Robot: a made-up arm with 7 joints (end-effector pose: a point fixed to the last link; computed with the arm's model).
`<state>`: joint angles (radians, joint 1 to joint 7).
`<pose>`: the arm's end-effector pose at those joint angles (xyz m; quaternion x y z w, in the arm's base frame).
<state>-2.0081 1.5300 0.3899 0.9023 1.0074 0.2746 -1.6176</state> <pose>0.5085 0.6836 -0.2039 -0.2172 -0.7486 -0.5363 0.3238</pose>
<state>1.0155 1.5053 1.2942 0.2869 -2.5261 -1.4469 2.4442</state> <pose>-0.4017 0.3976 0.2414 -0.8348 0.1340 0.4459 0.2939</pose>
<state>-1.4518 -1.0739 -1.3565 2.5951 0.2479 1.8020 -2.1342</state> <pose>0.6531 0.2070 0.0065 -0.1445 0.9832 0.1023 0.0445</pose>
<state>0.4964 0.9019 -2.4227 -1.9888 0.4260 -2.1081 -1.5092</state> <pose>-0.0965 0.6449 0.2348 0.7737 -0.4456 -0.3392 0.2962</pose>
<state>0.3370 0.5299 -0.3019 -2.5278 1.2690 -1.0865 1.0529</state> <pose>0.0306 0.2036 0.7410 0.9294 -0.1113 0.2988 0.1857</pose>
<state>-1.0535 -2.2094 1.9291 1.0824 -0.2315 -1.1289 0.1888</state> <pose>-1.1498 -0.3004 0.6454 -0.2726 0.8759 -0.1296 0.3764</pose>
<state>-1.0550 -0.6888 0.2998 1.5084 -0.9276 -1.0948 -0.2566</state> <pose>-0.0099 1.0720 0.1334 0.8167 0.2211 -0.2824 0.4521</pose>
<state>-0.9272 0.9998 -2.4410 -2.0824 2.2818 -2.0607 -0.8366</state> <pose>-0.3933 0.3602 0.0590 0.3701 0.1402 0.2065 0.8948</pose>
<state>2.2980 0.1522 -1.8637 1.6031 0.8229 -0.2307 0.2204</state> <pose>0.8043 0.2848 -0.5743 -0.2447 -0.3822 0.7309 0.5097</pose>
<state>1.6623 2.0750 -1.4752 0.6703 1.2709 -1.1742 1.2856</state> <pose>0.3606 0.7363 0.4935 0.6857 0.5264 0.3534 0.3575</pose>
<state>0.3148 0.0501 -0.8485 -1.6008 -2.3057 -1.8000 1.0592</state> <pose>-0.3115 0.0556 -0.2116 -0.0499 0.8974 0.1076 0.4251</pose>
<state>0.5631 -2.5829 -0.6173 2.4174 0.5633 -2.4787 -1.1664</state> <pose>0.5350 0.6511 -0.3033 0.3240 -0.5987 -0.4649 0.5661</pose>
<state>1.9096 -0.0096 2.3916 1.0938 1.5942 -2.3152 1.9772</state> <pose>-0.0264 -0.6945 0.1167 0.6161 0.1955 -0.5015 0.5751</pose>
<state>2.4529 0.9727 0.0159 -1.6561 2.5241 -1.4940 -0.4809</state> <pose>-0.2452 0.4009 0.2537 0.7134 -0.4155 0.5370 0.1733</pose>
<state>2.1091 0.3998 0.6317 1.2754 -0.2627 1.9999 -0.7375</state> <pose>-0.2131 1.0271 0.3363 0.8290 -0.2998 -0.1726 0.4395</pose>
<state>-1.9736 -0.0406 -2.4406 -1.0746 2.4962 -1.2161 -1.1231</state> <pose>0.0177 0.0196 0.8026 -0.1405 0.9180 0.3351 0.1586</pose>
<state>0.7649 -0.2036 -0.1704 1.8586 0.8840 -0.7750 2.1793</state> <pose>0.0599 1.0186 0.4125 0.1802 0.1439 0.5911 0.7729</pose>
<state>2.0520 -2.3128 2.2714 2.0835 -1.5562 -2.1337 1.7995</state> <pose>0.8891 0.0606 0.2788 -0.4588 -0.0199 0.3628 0.8108</pose>
